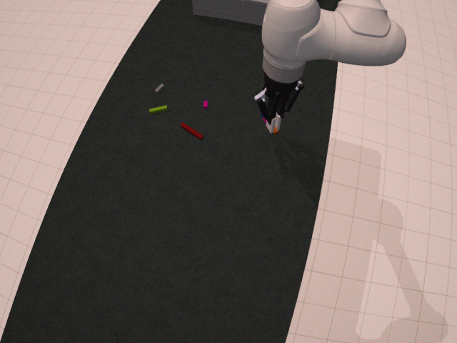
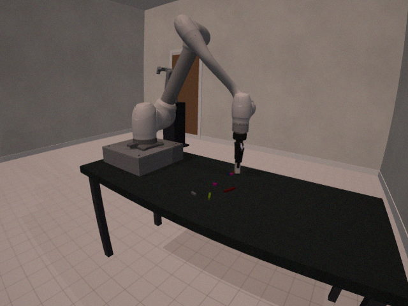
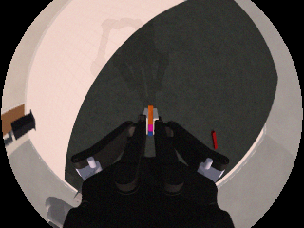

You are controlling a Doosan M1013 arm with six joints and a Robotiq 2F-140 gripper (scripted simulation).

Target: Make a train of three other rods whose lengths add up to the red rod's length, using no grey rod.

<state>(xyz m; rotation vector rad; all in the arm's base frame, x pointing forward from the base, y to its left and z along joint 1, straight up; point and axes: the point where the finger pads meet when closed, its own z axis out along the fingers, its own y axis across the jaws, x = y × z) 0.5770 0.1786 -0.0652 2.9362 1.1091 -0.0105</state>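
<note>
Now: hand 4 cm past the blue rod, 4 cm above it and 3 cm to the left of it. From my hand the other things lie so: red rod: 20 cm to the right, 7 cm ahead, 4 cm below; lime rod: 32 cm to the right, 4 cm below, 2 cm ahead; orange rod: 3 cm below.
</note>
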